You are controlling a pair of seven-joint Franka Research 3 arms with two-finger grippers.
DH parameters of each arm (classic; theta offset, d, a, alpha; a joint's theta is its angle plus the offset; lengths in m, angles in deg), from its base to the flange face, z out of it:
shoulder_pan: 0 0.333 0 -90
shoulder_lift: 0 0 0 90
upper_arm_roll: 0 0.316 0.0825 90
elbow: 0 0 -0.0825 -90
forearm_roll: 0 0.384 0 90
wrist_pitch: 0 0 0.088 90
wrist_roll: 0 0.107 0 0
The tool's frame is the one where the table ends.
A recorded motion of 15 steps. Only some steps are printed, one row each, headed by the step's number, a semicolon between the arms.
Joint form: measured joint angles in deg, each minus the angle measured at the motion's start. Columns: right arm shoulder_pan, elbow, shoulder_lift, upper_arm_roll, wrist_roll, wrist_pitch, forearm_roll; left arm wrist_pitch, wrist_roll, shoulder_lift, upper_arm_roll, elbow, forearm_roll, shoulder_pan.
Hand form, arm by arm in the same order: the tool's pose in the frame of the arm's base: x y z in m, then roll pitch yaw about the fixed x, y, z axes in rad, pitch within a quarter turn. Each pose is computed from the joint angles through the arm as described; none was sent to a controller.
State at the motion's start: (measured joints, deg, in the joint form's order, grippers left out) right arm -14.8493 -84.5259 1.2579 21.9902 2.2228 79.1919 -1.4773; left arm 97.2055 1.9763 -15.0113 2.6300 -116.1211 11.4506 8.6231
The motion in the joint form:
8: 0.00 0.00 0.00 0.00 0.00 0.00 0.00; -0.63 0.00 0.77 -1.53 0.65 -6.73 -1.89
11: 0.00 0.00 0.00 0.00 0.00 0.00 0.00; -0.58 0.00 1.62 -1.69 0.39 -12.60 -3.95
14: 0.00 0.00 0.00 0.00 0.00 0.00 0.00; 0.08 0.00 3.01 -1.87 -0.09 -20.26 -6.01
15: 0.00 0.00 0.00 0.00 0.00 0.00 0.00; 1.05 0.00 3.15 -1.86 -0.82 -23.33 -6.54
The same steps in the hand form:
8: 0.5375 0.0616 0.6421 3.1196 0.1127 0.0816; 0.4684 0.0732 0.5522 -3.0681 0.0842 0.0918
11: 0.5375 0.0616 0.6421 3.1196 0.1127 0.0816; 0.4746 0.0453 0.5428 3.1146 0.0989 0.0648
14: 0.5375 0.0616 0.6421 3.1196 0.1127 0.0816; 0.4822 0.0143 0.5292 2.9846 0.1171 0.0435
15: 0.5375 0.0616 0.6421 3.1196 0.1127 0.0816; 0.4835 0.0053 0.5242 2.9332 0.1151 0.0450

